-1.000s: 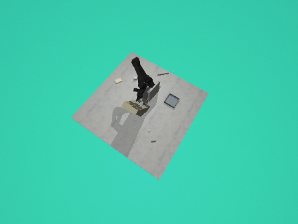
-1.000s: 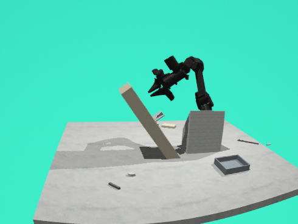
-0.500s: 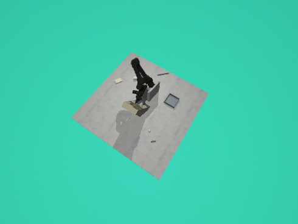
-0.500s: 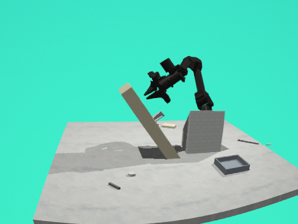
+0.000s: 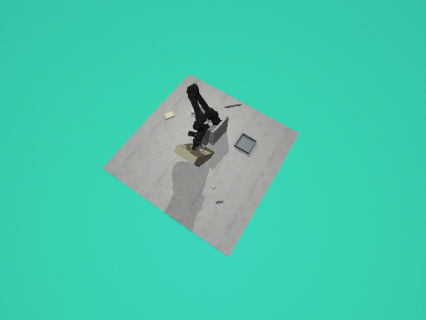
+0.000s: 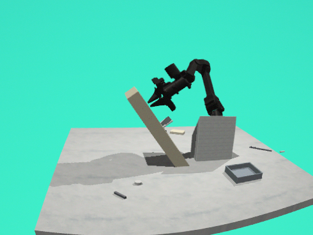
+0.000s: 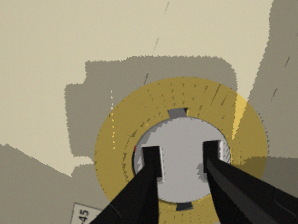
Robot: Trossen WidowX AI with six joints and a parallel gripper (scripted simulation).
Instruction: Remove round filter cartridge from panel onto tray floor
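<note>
The white filter cartridge lies 20 mm ahead of my gripper tip and 10 mm below it. Round my gripper tip: tan slab (510 mm to the right, 280 mm below, 230 mm behind); then grey tray (440 mm behind, 280 mm below, 240 mm to the left).
</note>
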